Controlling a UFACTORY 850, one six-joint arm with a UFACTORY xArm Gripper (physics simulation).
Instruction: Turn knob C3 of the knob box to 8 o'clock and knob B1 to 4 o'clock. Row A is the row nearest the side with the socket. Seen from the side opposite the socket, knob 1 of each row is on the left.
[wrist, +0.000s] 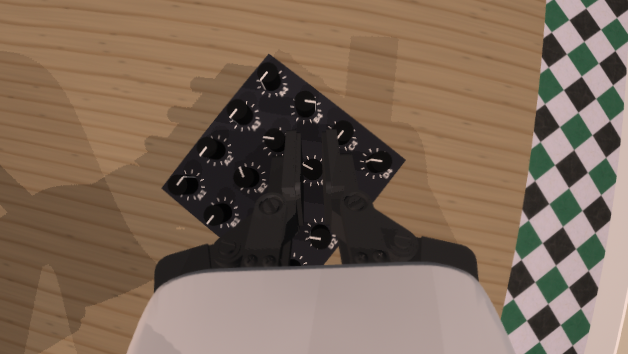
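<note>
The black knob box (277, 107) lies askew on the wooden surface, with row A along its upper-left side. My gripper (312, 150) is shut on knob C3 (314, 171), with one finger on each side. The white pointer of C3 aims left and slightly up in the picture, roughly between 11 and 12 o'clock on the box. The label of C3 is hidden. Knob B1 (220, 212) stands apart from the fingers at the lower left. Its pointer aims down-left in the picture, roughly 9 o'clock on the box.
Knob C4 (344, 132) is close to the right finger, and knob B3 (274, 140) is close to the left one. Knob D2 (320, 236) shows between the gripper's linkages. D3, C1 and C2 are hidden. A green, black and white checkered strip (560, 170) runs along the right.
</note>
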